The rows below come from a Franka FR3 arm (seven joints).
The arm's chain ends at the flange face. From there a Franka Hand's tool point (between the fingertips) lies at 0.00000 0.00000 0.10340 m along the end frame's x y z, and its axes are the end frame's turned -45 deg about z.
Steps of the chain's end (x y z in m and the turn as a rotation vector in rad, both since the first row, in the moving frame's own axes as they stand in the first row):
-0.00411 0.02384 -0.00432 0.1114 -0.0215 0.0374
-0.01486 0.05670 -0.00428 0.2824 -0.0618 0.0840
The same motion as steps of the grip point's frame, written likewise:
-0.01302 0.00438 -0.00498 0.0940 0.0636 0.0374
-0.03366 0.00547 -0.00857 0.2434 0.1560 0.0840

